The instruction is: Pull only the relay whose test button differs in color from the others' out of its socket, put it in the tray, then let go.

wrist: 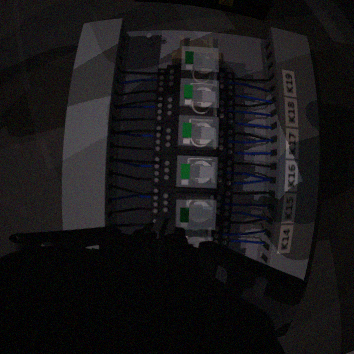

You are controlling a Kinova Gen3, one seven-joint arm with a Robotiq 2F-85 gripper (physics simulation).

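Places are measured from the arm's base along level axes (x ahead, y left, z up), in metres.
Where they show: gripper, between the fingertips: [165,231].
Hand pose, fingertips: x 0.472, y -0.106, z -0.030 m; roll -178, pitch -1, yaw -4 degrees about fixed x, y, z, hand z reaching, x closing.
After its pixels a point has its place.
Several clear relays with green test buttons stand in a column in dark sockets [162,132] {x 0.462, y -0.029, z -0.071 m}: the top one [205,59] {x 0.495, y 0.021, z -0.022 m}, then others [205,94] {x 0.495, y -0.008, z -0.022 m} [205,131] {x 0.496, y -0.034, z -0.022 m} [204,171] {x 0.496, y -0.061, z -0.022 m}, and the lowest fully visible one [202,214] {x 0.497, y -0.091, z -0.022 m}. Below that one, a sliver of another relay [201,240] {x 0.498, y -0.109, z -0.022 m} shows at the black gripper; its test button is hidden. My gripper [165,231] {x 0.472, y -0.106, z -0.030 m} is shut, with nothing seen between the fingertips, at the lower left of the lowest fully visible relay. Its body covers the bottom of the wrist view. The tray does not show.
Pale wire ducts stand on the left [85,150] {x 0.400, y -0.049, z -0.047 m} and right [295,200] {x 0.581, y -0.082, z -0.046 m} of the relay column, the right one with labels K14 to K19. Black and blue wires run from the sockets to both ducts. A beige block [192,41] {x 0.486, y 0.077, z -0.086 m} sits behind the top relay. The picture is very dark.
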